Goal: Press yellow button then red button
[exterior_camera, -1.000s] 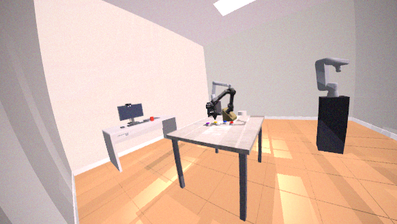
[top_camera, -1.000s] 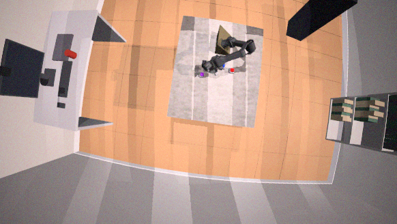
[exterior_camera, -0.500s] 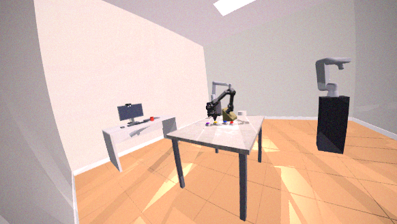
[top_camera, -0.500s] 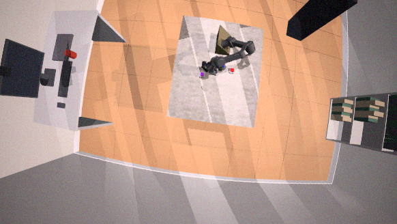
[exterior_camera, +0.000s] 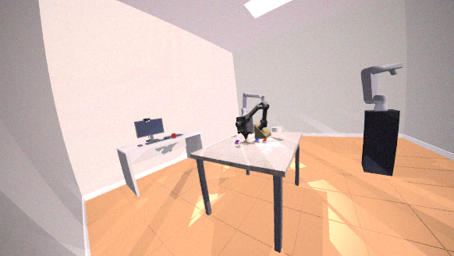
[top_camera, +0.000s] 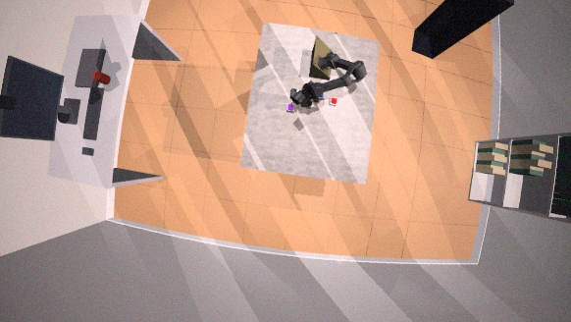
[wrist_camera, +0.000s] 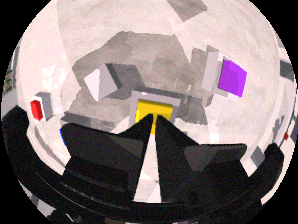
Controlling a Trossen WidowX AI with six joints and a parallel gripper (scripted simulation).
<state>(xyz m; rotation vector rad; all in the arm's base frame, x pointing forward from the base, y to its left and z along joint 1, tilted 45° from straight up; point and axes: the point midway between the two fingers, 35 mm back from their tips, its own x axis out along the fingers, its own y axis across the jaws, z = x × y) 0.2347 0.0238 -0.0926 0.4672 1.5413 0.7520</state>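
My gripper tip is 1 cm above the yellow button. Round my gripper tip: blue button 10 cm to the left, 7 cm behind; then purple button 7 cm to the right, 7 cm ahead; then red button 21 cm to the left, 6 cm behind.
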